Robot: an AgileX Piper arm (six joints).
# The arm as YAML. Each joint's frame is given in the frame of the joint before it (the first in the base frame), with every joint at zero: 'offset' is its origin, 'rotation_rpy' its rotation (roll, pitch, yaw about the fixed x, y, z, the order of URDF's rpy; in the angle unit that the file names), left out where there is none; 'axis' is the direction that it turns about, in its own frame. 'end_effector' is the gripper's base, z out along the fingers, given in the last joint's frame.
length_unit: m
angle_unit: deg
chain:
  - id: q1
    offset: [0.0, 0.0, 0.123]
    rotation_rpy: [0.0, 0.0, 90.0]
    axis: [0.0, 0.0, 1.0]
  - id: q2
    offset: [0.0, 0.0, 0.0]
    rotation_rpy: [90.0, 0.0, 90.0]
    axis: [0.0, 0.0, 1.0]
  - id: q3
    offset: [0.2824, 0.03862, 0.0]
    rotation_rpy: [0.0, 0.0, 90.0]
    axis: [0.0, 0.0, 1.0]
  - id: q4
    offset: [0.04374, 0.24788, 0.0]
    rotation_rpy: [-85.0, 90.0, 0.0]
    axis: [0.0, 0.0, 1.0]
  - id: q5
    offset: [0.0, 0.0, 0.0]
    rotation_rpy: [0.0, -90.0, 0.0]
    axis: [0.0, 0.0, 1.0]
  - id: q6
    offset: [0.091, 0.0, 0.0]
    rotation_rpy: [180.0, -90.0, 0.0]
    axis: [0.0, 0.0, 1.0]
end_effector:
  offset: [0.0, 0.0, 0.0]
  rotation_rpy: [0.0, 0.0, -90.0]
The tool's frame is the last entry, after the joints.
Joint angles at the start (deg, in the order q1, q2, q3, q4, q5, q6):
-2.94, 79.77, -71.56, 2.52, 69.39, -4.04
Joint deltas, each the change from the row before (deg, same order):
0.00, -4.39, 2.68, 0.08, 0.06, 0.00
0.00, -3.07, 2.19, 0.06, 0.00, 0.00
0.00, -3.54, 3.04, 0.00, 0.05, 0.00
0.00, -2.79, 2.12, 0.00, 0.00, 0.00
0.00, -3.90, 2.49, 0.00, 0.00, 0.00
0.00, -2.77, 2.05, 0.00, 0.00, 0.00
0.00, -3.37, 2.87, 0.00, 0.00, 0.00
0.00, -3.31, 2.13, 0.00, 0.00, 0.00
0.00, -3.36, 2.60, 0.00, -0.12, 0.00
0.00, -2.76, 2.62, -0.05, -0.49, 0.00
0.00, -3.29, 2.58, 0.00, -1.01, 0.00
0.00, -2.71, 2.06, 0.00, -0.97, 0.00
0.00, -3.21, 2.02, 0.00, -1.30, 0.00
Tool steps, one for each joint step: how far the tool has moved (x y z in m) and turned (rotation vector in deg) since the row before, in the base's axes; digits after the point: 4 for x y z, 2 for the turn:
-0.0196, 0.0011, 0.0066, 0.00, -1.65, 0.00
-0.0140, 0.0008, 0.0021, 0.01, -0.88, 0.00
-0.0167, 0.0009, -0.0011, -0.02, -0.45, 0.00
-0.0127, 0.0007, -0.0002, -0.03, -0.67, 0.00
-0.0170, 0.0009, 0.0009, -0.07, -1.41, 0.00
-0.0122, 0.0006, -0.0015, -0.04, -0.72, 0.00
-0.0148, 0.0008, -0.0045, -0.03, -0.50, 0.00
-0.0136, 0.0007, -0.0018, -0.06, -1.18, 0.00
-0.0136, 0.0007, -0.0048, -0.04, -0.88, -0.01
-0.0105, 0.0005, -0.0067, -0.08, -0.63, -0.03
-0.0111, 0.0005, -0.0056, -0.08, -1.72, -0.05
-0.0086, 0.0004, -0.0047, -0.08, -1.62, -0.04
-0.0093, 0.0004, -0.0038, -0.12, -2.49, -0.06

